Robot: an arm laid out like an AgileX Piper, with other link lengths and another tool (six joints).
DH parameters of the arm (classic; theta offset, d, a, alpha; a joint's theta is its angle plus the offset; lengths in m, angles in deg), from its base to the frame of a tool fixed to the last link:
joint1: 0 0.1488 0 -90
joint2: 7.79 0 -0.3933 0
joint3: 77.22 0 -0.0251 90
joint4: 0 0.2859 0 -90
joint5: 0 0 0 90
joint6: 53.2 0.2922 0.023 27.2
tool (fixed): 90 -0.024 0 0
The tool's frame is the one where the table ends.
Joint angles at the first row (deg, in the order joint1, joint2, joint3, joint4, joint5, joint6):
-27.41 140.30 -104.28 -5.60 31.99 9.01
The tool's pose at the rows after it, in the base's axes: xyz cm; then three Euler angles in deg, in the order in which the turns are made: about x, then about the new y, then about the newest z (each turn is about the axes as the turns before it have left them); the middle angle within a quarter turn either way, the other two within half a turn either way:
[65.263 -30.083 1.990 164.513 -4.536 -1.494]
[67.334 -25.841 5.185 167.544 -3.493 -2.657]
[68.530 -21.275 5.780 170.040 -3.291 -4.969]
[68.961 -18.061 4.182 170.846 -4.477 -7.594]
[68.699 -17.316 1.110 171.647 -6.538 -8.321]
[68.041 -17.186 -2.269 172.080 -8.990 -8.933]
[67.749 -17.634 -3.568 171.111 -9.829 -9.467]
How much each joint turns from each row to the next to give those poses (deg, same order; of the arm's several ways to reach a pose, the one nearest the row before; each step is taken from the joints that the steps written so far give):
1.59 -1.19 -4.47 1.53 5.99 0.00
2.95 -1.02 -4.49 3.51 6.14 0.00
3.05 -0.21 -1.03 2.51 2.43 -0.06
2.41 1.20 0.00 0.49 0.64 -0.12
0.45 2.52 0.00 0.24 -0.21 -0.05
0.00 2.77 0.00 -0.19 -0.20 -0.20
-0.06 1.06 0.00 -1.24 -0.46 0.06

